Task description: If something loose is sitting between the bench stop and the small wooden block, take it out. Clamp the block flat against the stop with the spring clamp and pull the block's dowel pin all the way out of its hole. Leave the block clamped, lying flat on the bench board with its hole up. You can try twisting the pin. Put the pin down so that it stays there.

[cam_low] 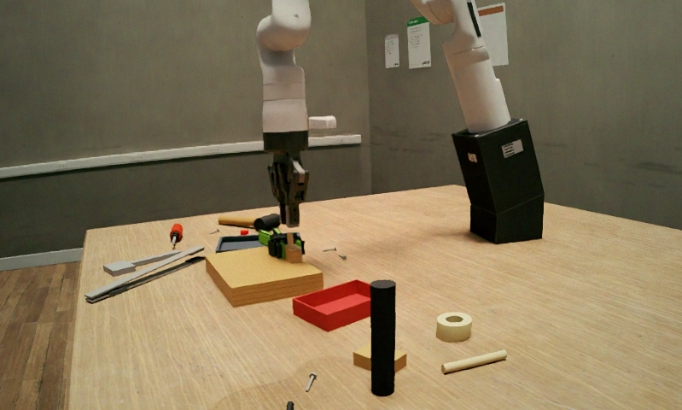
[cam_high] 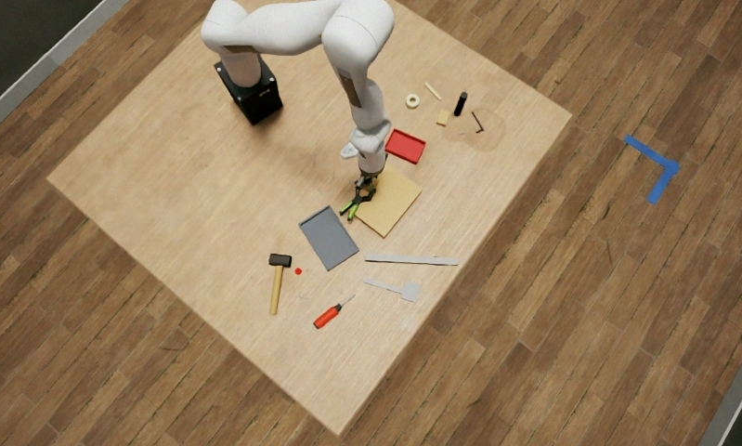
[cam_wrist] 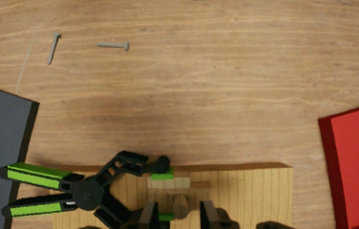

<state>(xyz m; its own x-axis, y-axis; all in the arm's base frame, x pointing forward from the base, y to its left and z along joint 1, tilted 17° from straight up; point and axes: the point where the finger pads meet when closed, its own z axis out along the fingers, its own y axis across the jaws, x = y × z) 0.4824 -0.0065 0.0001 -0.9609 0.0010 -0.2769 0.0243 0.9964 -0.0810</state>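
My hand is 50 mm above the dowel pin. The rest, counted from my hand: wooden block 70 mm below; then tan bench board 60 mm ahead, 10 mm to the right, 90 mm below; then red tray 180 mm to the left, 100 mm below.
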